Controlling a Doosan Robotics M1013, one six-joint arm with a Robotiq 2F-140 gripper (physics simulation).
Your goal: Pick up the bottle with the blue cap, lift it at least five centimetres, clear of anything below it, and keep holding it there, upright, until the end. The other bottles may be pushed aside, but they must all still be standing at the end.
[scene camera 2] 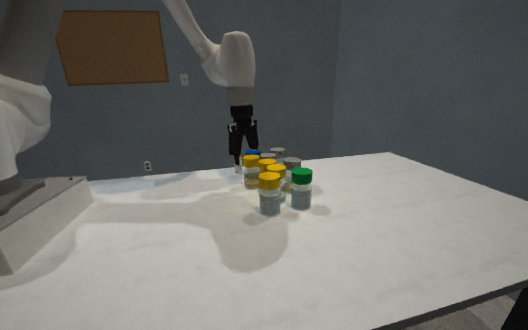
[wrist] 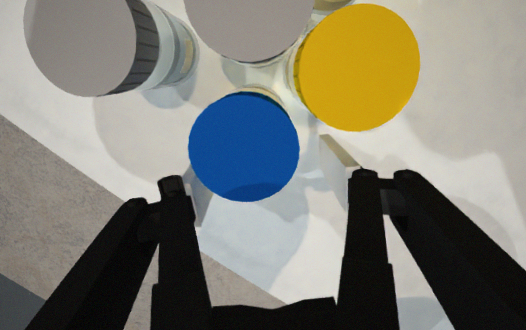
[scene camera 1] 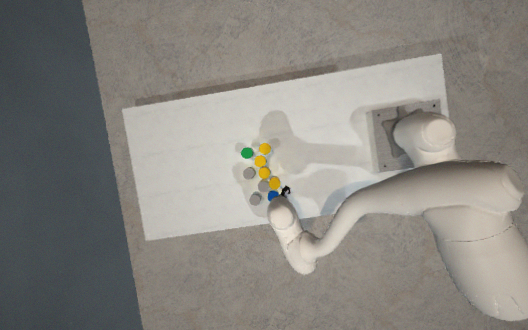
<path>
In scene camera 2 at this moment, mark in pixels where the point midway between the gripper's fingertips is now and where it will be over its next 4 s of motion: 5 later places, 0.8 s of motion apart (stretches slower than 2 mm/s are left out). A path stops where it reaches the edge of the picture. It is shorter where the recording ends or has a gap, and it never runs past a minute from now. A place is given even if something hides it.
My gripper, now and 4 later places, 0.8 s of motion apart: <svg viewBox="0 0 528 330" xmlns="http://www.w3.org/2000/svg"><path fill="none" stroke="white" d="M246 169L262 172L262 173L254 170L254 160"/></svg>
</path>
